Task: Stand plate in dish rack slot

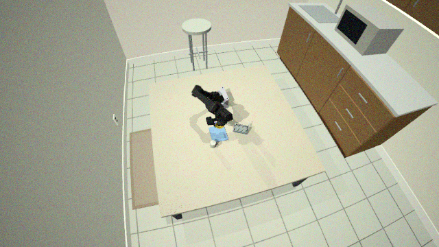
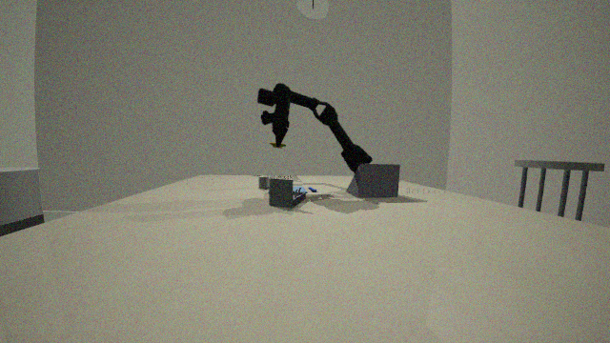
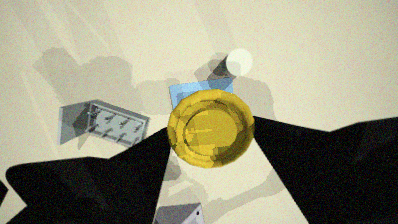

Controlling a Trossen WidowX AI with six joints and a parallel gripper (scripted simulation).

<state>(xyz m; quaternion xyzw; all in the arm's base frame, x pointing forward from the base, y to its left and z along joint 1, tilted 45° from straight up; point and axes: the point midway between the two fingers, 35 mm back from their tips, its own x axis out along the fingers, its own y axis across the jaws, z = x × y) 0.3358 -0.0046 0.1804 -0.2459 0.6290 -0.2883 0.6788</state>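
Now: gripper tip 20 cm to the right of the grey dish rack, 15 cm above it and 2 cm past it. Also, from my gripper tip: blue mat 18 cm below, 4 cm behind, 1 cm to the left; white cup 15 cm below, 7 cm to the right, 5 cm ahead; yellow plate 1 cm above.
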